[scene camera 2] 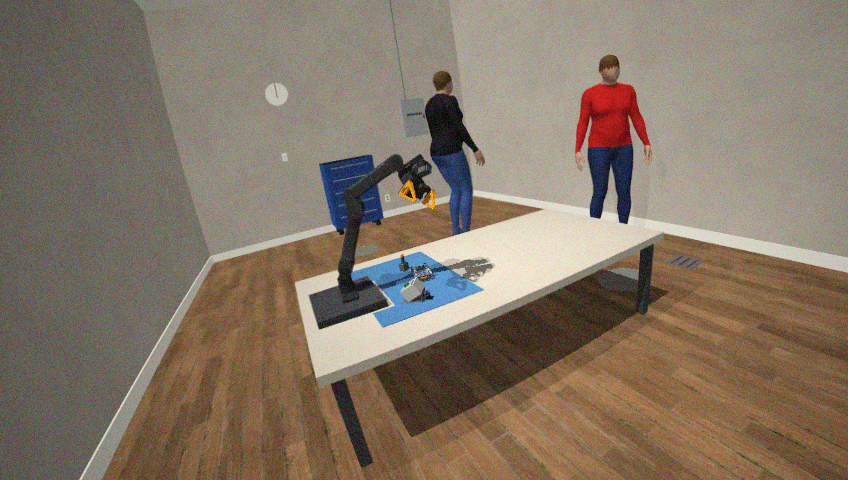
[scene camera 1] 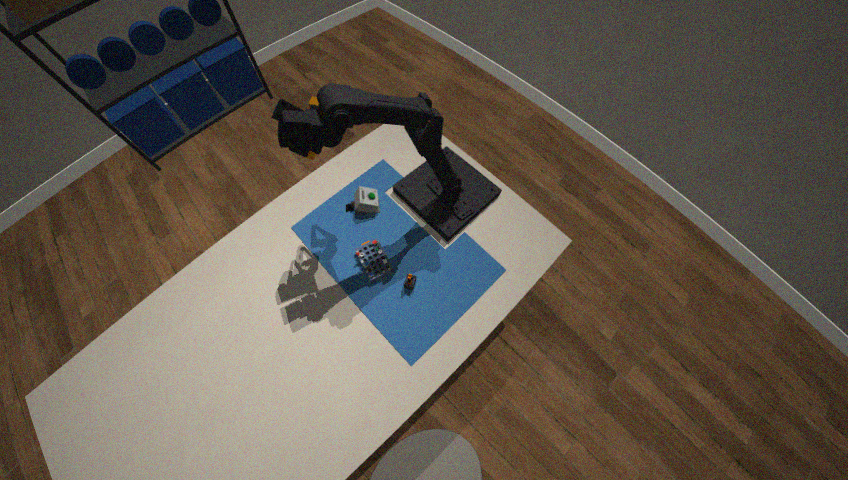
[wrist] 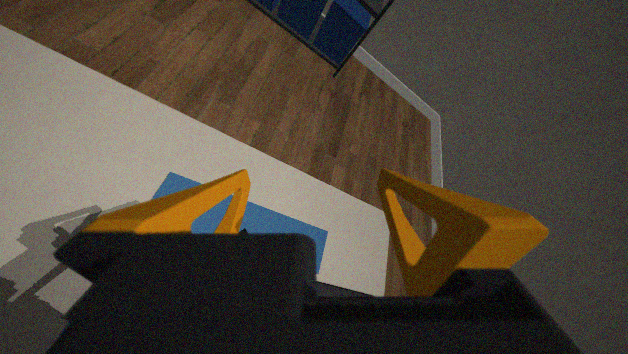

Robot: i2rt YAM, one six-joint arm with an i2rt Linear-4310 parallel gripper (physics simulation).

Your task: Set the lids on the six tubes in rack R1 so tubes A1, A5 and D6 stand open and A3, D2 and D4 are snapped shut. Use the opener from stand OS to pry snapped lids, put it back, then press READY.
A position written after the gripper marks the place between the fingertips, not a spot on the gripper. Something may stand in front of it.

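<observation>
Wrist view: the gripper (wrist: 313, 176), open and holding nothing, and a blue mat (wrist: 257, 219). Scene camera 1: a white box with green button (scene camera 1: 366, 200).
</observation>
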